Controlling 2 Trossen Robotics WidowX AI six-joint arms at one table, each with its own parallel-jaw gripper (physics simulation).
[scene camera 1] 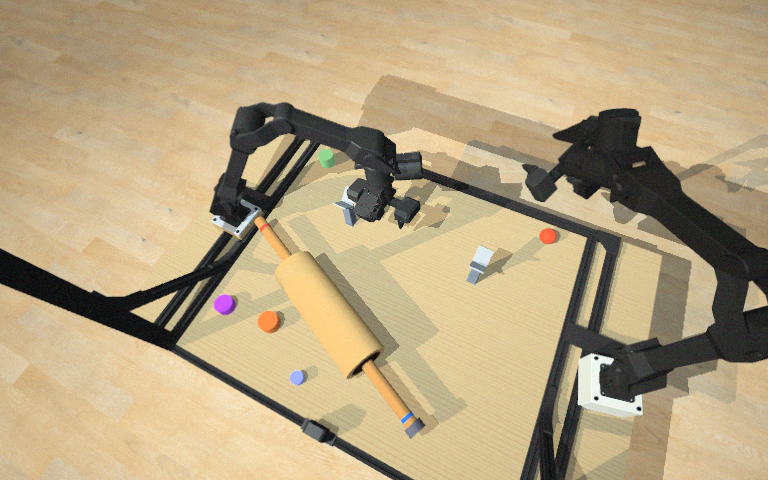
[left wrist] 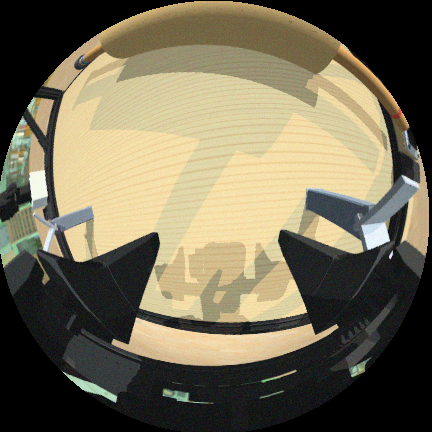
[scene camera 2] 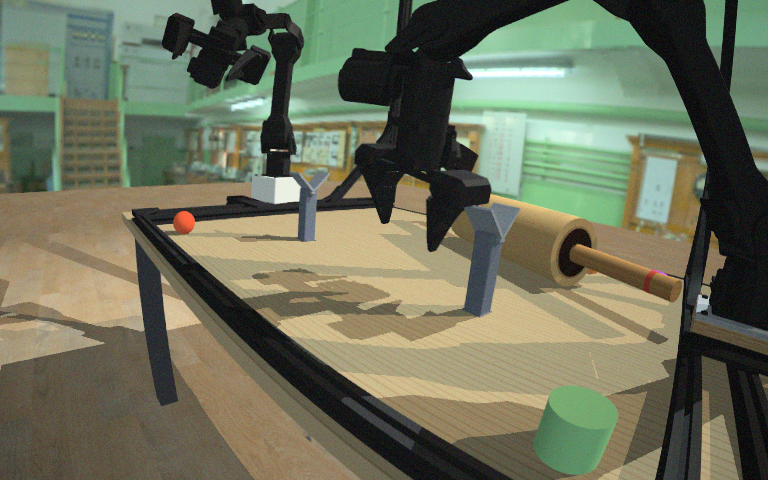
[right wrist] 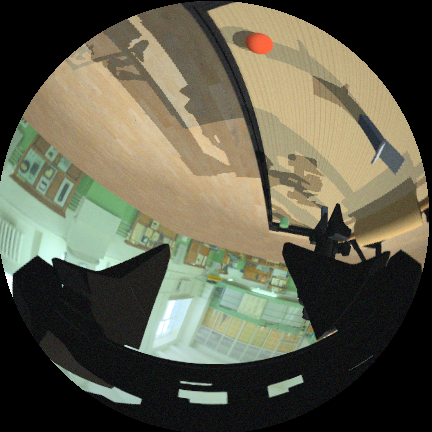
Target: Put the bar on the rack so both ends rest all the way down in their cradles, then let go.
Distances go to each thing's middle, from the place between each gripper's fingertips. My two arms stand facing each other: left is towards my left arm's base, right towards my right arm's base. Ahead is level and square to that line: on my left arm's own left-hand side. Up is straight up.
Labels:
Right now the green cylinder [scene camera 2: 577, 423] is 15 cm ahead of my left hand, 28 cm to the left of it and 5 cm below it.
Now: right hand 560 mm to the right of the green cylinder, 270 mm above it and 40 mm past it.

